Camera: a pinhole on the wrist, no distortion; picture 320 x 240 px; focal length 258.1 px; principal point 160.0 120.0 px. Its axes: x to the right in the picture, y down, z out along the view. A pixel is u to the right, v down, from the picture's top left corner.
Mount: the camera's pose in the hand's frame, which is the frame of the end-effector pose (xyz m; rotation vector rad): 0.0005 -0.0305 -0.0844 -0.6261 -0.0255 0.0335
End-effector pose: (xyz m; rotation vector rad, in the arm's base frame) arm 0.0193 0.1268 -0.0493 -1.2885 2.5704 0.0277
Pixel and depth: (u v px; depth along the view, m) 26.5 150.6 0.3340
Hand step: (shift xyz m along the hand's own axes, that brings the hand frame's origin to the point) -0.1844 0.1903 0.1606
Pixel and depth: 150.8 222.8 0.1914
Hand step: -0.0146 0.1430 0.0259
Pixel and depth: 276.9 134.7 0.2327
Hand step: 0.0976 0.1206 0.0978
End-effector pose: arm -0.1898 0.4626 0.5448 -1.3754 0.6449 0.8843
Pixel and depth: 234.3 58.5 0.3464
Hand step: 0.0903 0.1093 0.2459
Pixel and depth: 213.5 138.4 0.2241
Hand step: 0.0389 0.1154 0.0884
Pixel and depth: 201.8 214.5 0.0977
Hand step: 0.0121 0.0563 -0.0260
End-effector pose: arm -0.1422 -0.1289 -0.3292 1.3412 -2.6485 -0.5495
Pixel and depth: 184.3 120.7 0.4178
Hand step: 0.0256 0.2165 0.2539
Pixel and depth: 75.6 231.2 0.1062
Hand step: -0.0389 0.0674 -0.0257
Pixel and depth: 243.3 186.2 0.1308
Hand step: 0.0374 0.0749 0.0025
